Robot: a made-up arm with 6 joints. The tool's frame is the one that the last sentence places. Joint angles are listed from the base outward.
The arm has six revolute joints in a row. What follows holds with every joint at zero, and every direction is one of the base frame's. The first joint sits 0.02 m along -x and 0.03 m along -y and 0.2 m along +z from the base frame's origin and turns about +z. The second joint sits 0.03 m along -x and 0.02 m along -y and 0.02 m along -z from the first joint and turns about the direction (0.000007, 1, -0.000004). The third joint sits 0.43 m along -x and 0.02 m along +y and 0.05 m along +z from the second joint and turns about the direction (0.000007, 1, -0.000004). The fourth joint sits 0.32 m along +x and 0.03 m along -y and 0.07 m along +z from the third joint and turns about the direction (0.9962, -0.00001, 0.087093). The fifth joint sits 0.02 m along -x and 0.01 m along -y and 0.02 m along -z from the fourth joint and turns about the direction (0.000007, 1, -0.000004). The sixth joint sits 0.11 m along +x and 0.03 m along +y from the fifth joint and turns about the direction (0.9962, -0.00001, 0.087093). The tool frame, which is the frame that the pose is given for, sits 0.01 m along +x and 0.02 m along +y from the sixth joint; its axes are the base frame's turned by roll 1.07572, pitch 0.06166 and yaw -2.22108 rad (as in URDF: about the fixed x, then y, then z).
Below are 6 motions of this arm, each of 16 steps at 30 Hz.
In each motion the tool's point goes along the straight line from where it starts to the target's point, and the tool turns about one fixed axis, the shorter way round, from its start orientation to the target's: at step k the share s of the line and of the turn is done. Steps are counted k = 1, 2, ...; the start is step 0. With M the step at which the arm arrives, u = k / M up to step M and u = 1 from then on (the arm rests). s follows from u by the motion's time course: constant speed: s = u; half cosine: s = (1 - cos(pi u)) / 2; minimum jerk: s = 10 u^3 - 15 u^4 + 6 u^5.
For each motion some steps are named. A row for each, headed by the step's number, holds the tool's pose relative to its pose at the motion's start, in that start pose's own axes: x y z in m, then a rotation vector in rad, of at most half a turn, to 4 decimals.
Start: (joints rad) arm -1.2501 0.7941 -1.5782 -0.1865 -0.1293 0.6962
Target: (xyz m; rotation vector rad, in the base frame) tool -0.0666 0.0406 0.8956 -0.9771 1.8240 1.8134
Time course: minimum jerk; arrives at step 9
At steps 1, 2, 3, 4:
1: 0.0000 0.0005 0.0002 -0.0012 -0.0004 0.0002
2: -0.0001 0.0035 0.0015 -0.0078 -0.0025 0.0014
3: -0.0004 0.0096 0.0041 -0.0213 -0.0069 0.0039
4: -0.0007 0.0182 0.0078 -0.0403 -0.0131 0.0074

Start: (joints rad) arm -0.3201 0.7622 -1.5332 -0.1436 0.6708 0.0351
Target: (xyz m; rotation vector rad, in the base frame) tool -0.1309 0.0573 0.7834 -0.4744 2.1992 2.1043
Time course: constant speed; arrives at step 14
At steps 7, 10, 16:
7: 0.0236 -0.0150 0.0645 0.2462 -0.1462 -0.1135
10: 0.0337 -0.0214 0.0922 0.3518 -0.2089 -0.1621
16: 0.0471 -0.0299 0.1290 0.4925 -0.2924 -0.2269

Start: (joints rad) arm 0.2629 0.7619 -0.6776 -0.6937 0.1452 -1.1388
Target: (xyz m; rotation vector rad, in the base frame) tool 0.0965 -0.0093 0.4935 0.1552 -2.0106 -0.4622
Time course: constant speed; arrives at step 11
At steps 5, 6, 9, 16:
5: 0.0042 0.0169 0.0048 -0.0098 0.0793 -0.1759
6: 0.0051 0.0203 0.0058 -0.0117 0.0951 -0.2111
9: 0.0076 0.0304 0.0086 -0.0176 0.1427 -0.3166
16: 0.0093 0.0372 0.0105 -0.0215 0.1744 -0.3870

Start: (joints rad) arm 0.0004 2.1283 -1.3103 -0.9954 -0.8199 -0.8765
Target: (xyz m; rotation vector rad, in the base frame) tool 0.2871 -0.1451 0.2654 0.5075 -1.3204 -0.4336
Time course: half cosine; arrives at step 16
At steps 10, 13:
10: 0.0867 -0.0709 0.1750 -0.1384 0.3744 -0.2293
13: 0.1148 -0.0939 0.2318 -0.1833 0.4959 -0.3037

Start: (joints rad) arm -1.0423 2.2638 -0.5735 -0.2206 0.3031 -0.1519
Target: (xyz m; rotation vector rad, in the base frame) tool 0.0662 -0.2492 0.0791 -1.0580 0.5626 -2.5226
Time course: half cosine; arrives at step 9
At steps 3, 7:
3: 0.0063 -0.0028 -0.0045 0.0032 0.0624 -0.0871
7: 0.0224 -0.0098 -0.0158 0.0114 0.2204 -0.3077

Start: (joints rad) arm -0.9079 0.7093 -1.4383 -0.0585 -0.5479 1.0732
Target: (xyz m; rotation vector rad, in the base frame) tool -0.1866 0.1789 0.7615 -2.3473 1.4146 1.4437
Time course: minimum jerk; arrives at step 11
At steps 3, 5, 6, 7, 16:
3: -0.0019 -0.0036 0.0225 -0.0020 0.0115 -0.0154
5: -0.0062 -0.0117 0.0725 -0.0065 0.0371 -0.0495
6: -0.0087 -0.0164 0.1021 -0.0091 0.0523 -0.0697
7: -0.0111 -0.0209 0.1298 -0.0116 0.0665 -0.0887
16: -0.0149 -0.0281 0.1747 -0.0156 0.0894 -0.1193

